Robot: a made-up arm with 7 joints.
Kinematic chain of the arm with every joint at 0, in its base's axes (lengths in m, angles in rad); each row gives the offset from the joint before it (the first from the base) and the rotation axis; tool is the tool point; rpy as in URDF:
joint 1: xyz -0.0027 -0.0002 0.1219 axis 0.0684 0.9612 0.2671
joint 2: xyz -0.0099 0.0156 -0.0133 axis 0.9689 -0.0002 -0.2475
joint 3: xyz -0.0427 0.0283 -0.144 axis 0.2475 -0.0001 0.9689
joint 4: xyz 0.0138 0.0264 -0.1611 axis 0.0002 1 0
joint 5: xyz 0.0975 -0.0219 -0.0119 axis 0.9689 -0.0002 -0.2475
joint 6: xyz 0.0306 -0.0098 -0.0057 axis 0.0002 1 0
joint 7: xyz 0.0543 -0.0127 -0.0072 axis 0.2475 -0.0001 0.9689
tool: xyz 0.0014 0.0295 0.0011 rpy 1.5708 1.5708 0
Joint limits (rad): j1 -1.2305..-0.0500 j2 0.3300..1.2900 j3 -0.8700..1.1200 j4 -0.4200..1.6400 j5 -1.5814..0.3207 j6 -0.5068..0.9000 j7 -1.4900..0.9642
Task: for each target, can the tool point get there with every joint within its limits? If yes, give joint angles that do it. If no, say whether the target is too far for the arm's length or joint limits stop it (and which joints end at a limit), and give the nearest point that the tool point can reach.
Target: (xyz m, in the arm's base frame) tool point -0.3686 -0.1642 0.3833
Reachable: no: joint limits stop it (at a limit: joint 1, joint 2, joint 3, joint 4, joint 6, joint 7) | nearest point -0.0162 0.2296 0.2901 | short by 0.537 m
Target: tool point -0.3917 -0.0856 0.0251
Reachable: no: joint limits stop it (at a limit: joint 1, joint 2, joint 3, joint 4, joint 5, joint 6, joint 7) | nearest point 0.0255 -0.0804 -0.1432 | short by 0.450 m
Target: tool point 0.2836 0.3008 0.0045
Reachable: yes | joints -0.7310 0.5890 0.7149 0.2307 -0.2312 0.7221 0.5490
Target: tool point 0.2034 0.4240 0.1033
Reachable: yes | joints -0.3836 1.0763 0.7654 0.4425 -0.8197 0.3383 -0.5084
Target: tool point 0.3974 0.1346 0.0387
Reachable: yes | joints -0.9668 0.8405 -0.3006 0.1845 -0.9213 0.5913 -0.8867
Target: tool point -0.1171 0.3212 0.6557
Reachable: no: too far | nearest point 0.0305 0.3094 0.3460 | short by 0.343 m
